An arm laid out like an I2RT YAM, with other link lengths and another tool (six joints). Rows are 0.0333 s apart.
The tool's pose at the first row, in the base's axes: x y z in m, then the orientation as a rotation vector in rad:
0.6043, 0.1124, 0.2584, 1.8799, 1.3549, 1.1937
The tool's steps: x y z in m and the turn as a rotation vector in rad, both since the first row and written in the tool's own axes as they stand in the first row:
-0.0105, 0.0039, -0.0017, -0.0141, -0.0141, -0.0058
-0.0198, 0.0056, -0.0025, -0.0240, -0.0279, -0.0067
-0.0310, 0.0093, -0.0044, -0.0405, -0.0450, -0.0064
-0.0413, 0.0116, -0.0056, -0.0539, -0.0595, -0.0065
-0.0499, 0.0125, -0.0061, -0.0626, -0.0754, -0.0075
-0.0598, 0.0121, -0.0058, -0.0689, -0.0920, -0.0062
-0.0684, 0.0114, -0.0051, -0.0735, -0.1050, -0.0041
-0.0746, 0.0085, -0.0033, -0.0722, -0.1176, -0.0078
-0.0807, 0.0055, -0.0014, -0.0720, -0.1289, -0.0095
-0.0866, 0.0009, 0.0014, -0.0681, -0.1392, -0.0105
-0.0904, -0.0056, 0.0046, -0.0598, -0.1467, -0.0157
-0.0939, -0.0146, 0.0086, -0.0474, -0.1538, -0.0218
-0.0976, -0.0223, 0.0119, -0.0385, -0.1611, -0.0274
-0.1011, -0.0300, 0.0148, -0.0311, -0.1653, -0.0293
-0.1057, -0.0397, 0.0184, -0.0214, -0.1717, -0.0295
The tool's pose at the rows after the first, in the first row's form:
0.6035, 0.1011, 0.2587, 1.8700, 1.3402, 1.1820
0.6026, 0.0918, 0.2572, 1.8671, 1.3253, 1.1711
0.6014, 0.0799, 0.2572, 1.8618, 1.3024, 1.1602
0.6003, 0.0694, 0.2560, 1.8572, 1.2837, 1.1506
0.5994, 0.0610, 0.2540, 1.8555, 1.2689, 1.1368
0.5984, 0.0520, 0.2500, 1.8576, 1.2540, 1.1224
0.5978, 0.0443, 0.2461, 1.8603, 1.2417, 1.1114
0.5973, 0.0397, 0.2408, 1.8619, 1.2389, 1.0955
0.5970, 0.0352, 0.2353, 1.8639, 1.2344, 1.0825
0.5967, 0.0316, 0.2282, 1.8688, 1.2328, 1.0691
0.5961, 0.0306, 0.2201, 1.8723, 1.2395, 1.0548
0.5950, 0.0309, 0.2097, 1.8775, 1.2503, 1.0386
0.5939, 0.0304, 0.2006, 1.8808, 1.2578, 1.0239
0.5926, 0.0301, 0.1918, 1.8854, 1.2629, 1.0150
0.5907, 0.0296, 0.1806, 1.8936, 1.2674, 1.0034

